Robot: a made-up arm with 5 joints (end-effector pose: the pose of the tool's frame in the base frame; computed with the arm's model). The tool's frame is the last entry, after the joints. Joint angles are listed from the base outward.
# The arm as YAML. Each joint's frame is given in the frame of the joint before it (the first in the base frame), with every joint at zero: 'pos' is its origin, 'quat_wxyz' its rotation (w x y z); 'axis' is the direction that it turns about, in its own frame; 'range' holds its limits. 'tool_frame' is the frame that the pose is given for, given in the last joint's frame.
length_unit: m
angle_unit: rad
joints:
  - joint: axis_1
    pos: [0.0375, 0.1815, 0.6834]
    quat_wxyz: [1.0, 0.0, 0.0, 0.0]
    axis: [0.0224, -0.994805, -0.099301]
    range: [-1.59, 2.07]
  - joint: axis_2
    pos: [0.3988, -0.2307, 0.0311]
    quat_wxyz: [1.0, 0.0, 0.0, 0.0]
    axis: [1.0, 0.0, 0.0]
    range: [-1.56, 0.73]
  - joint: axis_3
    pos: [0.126, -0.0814, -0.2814]
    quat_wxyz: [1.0, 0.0, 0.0, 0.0]
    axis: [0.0, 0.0, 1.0]
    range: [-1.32, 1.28]
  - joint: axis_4
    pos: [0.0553, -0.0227, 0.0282]
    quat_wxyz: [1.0, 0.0, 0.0, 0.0]
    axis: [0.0, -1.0, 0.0]
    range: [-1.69, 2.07]
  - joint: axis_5
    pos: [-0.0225, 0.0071, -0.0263]
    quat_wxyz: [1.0, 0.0, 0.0, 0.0]
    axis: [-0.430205, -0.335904, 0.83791]
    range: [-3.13, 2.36]
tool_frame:
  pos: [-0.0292, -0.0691, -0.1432]
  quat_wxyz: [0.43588, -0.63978, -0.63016, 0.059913]
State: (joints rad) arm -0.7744 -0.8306 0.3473 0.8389 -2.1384
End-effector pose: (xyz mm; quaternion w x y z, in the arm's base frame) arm 293.9 -218.2 111.0 0.6503 -0.7576 -0.0437 -0.0350
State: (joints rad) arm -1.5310 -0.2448 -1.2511 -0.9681 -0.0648
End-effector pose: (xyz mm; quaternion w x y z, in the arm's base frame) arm -171.0 -112.1 237.8 0.4522 -0.6271 0.4420 0.4548
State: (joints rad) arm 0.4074 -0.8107 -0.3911 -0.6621 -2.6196
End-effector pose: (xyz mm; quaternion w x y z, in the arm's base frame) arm 666.3 -268.5 737.6 0.2909 -0.4195 0.5366 -0.6720
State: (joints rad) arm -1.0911 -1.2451 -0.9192 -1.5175 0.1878
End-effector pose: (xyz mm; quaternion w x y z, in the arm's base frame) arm 266.1 -253.4 336.6 0.3725 -0.6974 0.2182 0.5721
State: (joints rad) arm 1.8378 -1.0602 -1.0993 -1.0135 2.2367
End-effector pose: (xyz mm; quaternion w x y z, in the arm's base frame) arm -143.5 -533.7 1140.4 0.3756 0.7970 0.4723 -0.0264
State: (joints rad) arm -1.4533 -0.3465 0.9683 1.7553 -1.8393
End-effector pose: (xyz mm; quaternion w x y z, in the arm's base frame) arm -169.1 -27.7 119.5 0.9644 -0.2212 0.1244 -0.0742
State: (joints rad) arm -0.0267 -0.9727 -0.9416 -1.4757 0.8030
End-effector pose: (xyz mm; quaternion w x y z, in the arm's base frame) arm 424.4 -355.9 605.3 0.5628 -0.7409 -0.2532 0.2650
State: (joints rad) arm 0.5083 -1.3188 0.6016 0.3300 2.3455
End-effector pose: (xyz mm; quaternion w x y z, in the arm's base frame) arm 639.8 -304.1 936.4 0.4008 -0.3169 0.3624 -0.7795
